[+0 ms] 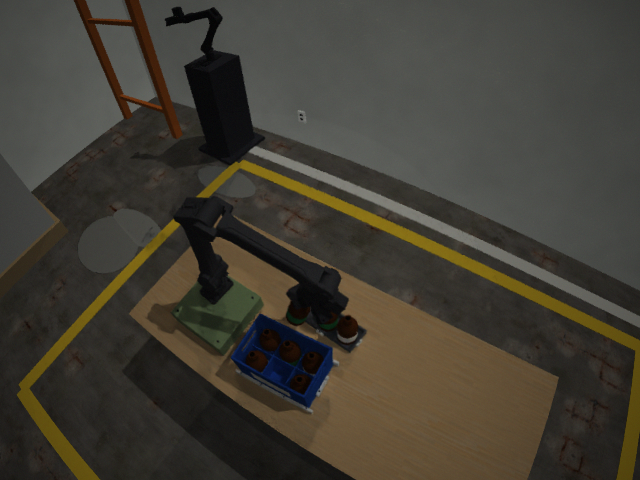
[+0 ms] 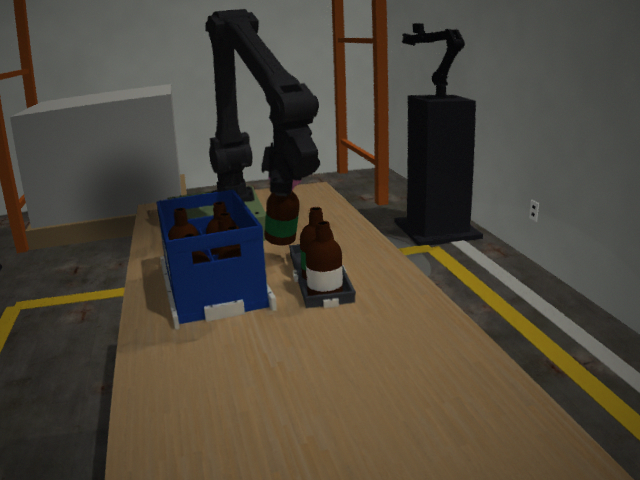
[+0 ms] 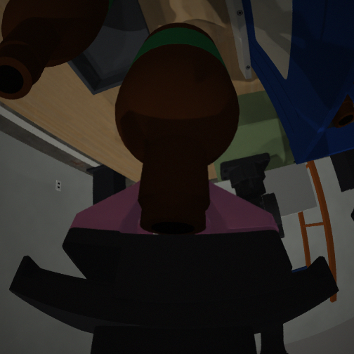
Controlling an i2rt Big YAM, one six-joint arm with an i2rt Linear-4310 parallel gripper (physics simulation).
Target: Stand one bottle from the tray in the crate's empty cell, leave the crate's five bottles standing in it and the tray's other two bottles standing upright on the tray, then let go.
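Places are measured from the arm's base along level axes (x left, y back, z up), in centimetres.
Pixels of known places: gripper, fingertip midpoint: (image 1: 293, 295); arm's base, origin of the base link: (image 1: 216, 288).
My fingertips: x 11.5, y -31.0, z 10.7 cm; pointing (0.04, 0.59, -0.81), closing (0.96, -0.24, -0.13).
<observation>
Ahead of a thing's pixels: the offset from my fingertips to its top centre. "*": to the spot under its first point. Level surfaces: height alone.
My gripper (image 1: 316, 302) (image 2: 282, 188) (image 3: 173, 178) is shut on the neck of a brown bottle with a green label @[dy -3.2, dx -1.5, dz +4.1 cm] (image 1: 297, 314) (image 2: 281, 222) (image 3: 177, 100). That bottle hangs about upright above table level, apart from the crate, near the tray's far end. The blue crate @[dy -9.6, dx -19.1, dz -0.7 cm] (image 1: 317, 388) (image 2: 217, 284) (image 3: 280, 102) holds several brown bottles; its empty cell @[* dy -7.6, dx -21.2, dz -17.4 cm] (image 1: 279, 370) is the middle one of the row away from the tray. On the dark tray @[dy -10.7, dx +4.9, dz -15.6 cm] (image 1: 351, 347) (image 2: 313, 300) (image 3: 95, 90), a green-label bottle @[dy -10.6, dx +4.6, dz -2.2 cm] (image 1: 328, 322) (image 2: 310, 236) (image 3: 60, 30) and a white-label bottle @[dy -19.5, dx +4.2, dz -2.2 cm] (image 1: 347, 329) (image 2: 324, 255) stand upright.
The arm stands on a green base plate (image 1: 206, 325) (image 3: 260, 135) on the wooden table @[dz -18.2 cm] (image 1: 439, 392) (image 2: 289, 392), beside the crate. White brackets @[* dy -24.2, dx -17.1, dz -16.4 cm] (image 2: 224, 310) edge the crate's foot. A second arm on a black pedestal (image 1: 222, 103) (image 2: 440, 165) stands off the table.
</observation>
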